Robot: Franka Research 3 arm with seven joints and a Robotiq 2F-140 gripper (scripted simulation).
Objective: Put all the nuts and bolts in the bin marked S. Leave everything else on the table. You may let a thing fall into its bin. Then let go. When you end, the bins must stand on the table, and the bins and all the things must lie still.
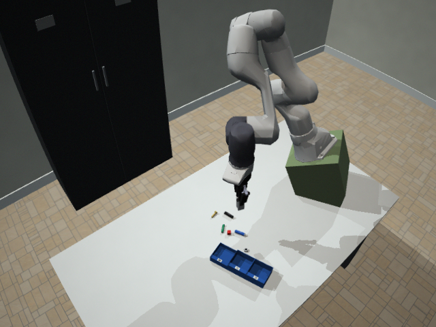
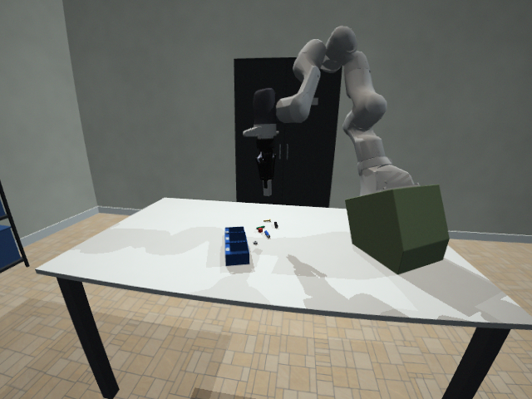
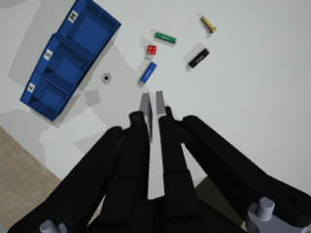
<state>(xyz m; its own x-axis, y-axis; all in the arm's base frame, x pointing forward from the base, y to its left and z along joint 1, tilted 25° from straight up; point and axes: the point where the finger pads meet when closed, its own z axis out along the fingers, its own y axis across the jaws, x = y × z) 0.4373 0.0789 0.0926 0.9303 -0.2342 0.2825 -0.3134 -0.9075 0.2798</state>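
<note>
Right now my hand is 190 mm above the blue bin, 140 mm to the right of it and 100 mm short of it. Round my hand: green piece: 210 mm below, 50 mm to the right, 40 mm ahead; blue piece: 210 mm below, 10 mm to the left, 10 mm behind; red piece: 210 mm below, 30 mm ahead, 20 mm to the right.
</note>
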